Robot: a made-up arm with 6 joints.
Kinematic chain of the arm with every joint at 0, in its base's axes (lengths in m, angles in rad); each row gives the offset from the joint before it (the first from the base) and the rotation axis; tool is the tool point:
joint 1: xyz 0 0 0.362 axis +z
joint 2: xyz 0 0 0 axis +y
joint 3: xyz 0 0 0.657 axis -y
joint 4: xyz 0 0 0 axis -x
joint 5: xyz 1.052 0 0 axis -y
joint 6: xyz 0 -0.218 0 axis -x
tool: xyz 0 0 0
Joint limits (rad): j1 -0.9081..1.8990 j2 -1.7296..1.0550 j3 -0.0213..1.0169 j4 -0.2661..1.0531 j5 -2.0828..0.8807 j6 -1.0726..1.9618
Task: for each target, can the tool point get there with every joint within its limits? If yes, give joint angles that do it. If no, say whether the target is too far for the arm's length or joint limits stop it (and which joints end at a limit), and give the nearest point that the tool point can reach.
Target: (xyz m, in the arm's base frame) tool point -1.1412 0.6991 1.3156
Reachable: yes | joints -0.6531 -1.3539 0.7619 0.8839 -0.4286 -0.1559
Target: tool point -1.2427 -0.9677 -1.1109
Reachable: no: too far | nearest point -1.3382 -1.0420 0.4882 | short by 1.604 m
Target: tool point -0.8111 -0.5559 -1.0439
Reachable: no: joint limits stop it (at a limit: joint 1, joint 2, joint 3, joint 4) | nearest point 0.4619 -0.9338 -0.2671 | short by 1.538 m
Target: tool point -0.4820 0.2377 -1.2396
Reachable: no: joint limits stop it (at a limit: joint 1, joint 2, joint 3, joint 4) | nearest point -0.1298 1.0337 -0.2671 | short by 1.305 m
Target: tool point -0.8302 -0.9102 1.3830
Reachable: yes | joints 0.6721 -1.3662 0.6863 0.4595 -1.2156 1.4396
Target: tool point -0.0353 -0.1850 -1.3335
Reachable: no: joint limits stop it (at a limit: joint 1, joint 2, joint 3, joint 4) | nearest point 0.4619 -0.9338 -0.2671 | short by 1.395 m
